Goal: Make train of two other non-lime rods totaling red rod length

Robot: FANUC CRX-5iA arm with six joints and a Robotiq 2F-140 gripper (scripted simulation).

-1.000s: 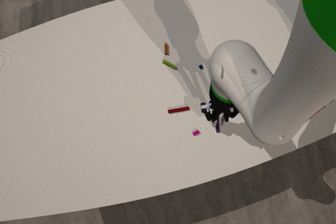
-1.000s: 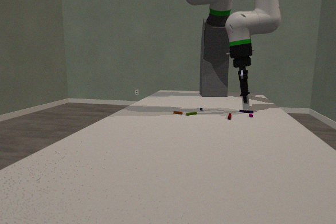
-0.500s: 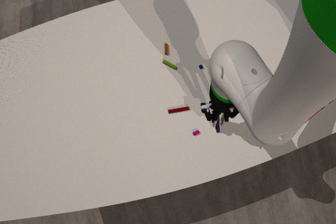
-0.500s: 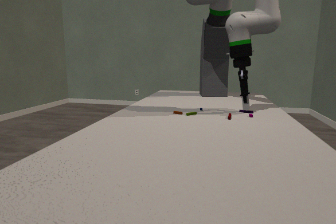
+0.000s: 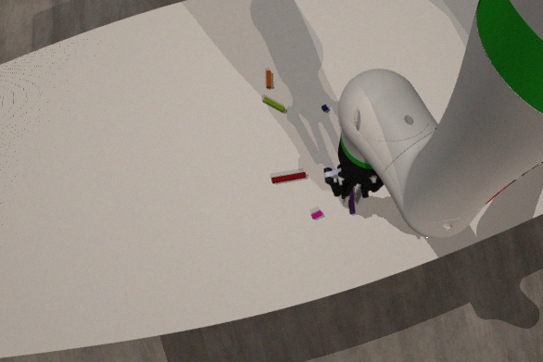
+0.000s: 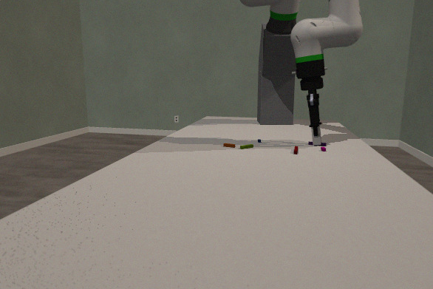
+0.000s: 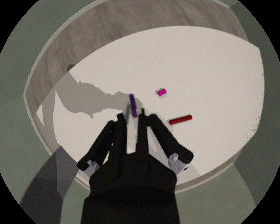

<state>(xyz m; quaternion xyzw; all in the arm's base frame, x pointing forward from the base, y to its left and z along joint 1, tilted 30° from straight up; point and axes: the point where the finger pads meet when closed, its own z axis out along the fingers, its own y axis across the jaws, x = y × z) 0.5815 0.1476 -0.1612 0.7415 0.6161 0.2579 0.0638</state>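
The purple rod is 30 mm below my hand. Also, from my hand: blue rod: 10 mm behind, 200 mm to the right, 30 mm below; magenta rod: 80 mm ahead, 10 mm to the left, 30 mm below; red rod: 110 mm ahead, 80 mm to the right, 30 mm below.
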